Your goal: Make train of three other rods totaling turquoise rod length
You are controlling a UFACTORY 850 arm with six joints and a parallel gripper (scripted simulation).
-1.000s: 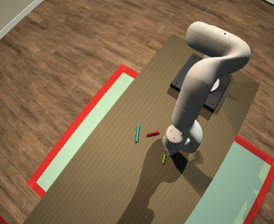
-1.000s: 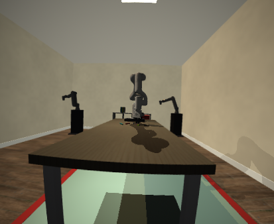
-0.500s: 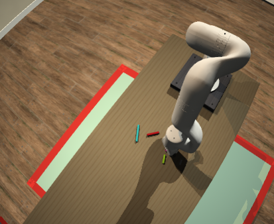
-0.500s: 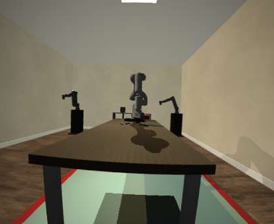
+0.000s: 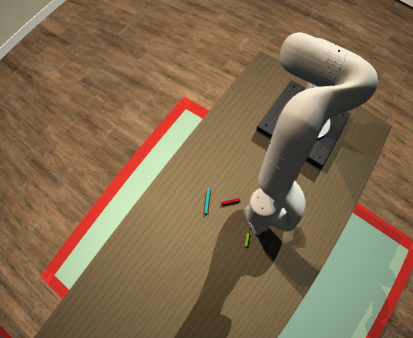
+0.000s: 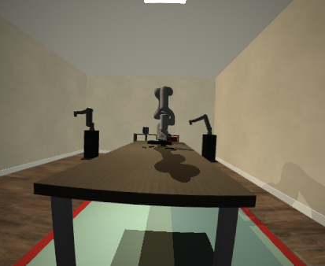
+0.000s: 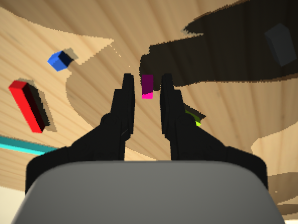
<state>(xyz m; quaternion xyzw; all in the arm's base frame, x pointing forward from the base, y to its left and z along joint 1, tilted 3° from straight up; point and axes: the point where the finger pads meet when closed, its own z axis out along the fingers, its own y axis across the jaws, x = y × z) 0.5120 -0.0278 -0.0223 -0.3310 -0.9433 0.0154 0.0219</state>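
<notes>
My gripper is now 1 cm short of the magenta rod and 3 cm above it. The rest, counted from my hand: grey rod: 4 cm ahead, 10 cm to the left, 3 cm below; then blue rod: 6 cm behind, 4 cm to the right, 3 cm below; then lime rod: 6 cm ahead, 3 cm below.
</notes>
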